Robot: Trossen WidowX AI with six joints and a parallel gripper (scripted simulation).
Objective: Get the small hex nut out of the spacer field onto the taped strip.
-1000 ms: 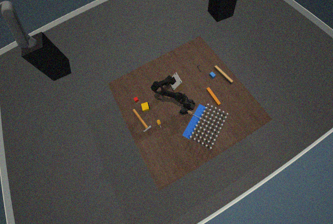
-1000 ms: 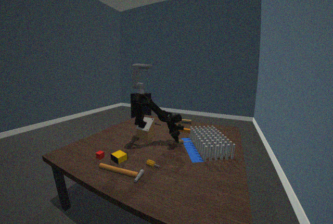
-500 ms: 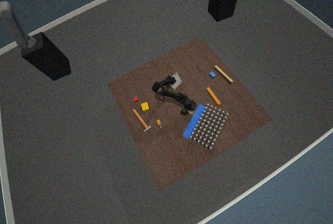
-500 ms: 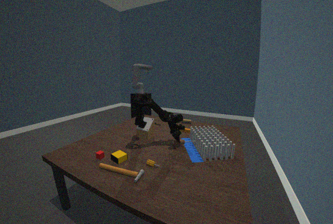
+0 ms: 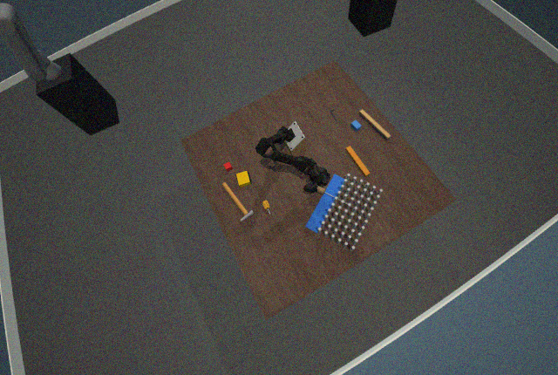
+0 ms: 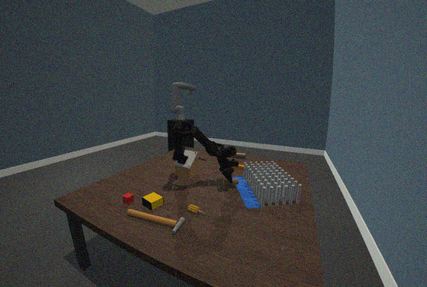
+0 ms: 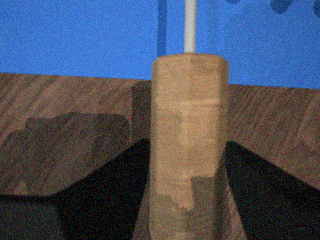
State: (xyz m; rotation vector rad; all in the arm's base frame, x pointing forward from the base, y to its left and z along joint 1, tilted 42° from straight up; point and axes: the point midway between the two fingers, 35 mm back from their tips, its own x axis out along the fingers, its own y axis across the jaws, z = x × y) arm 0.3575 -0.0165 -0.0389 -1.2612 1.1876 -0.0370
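My gripper tip is now 90 mm short of the blue taped strip, 10 mm to the right of it and 40 mm above it. Round my gripper tip: orange bar: 70 mm behind, 310 mm to the left, 20 mm below; then yellow-handled screwdriver: 40 mm behind, 320 mm to the right, 20 mm below; then rod: 80 mm ahead, 60 mm to the left.
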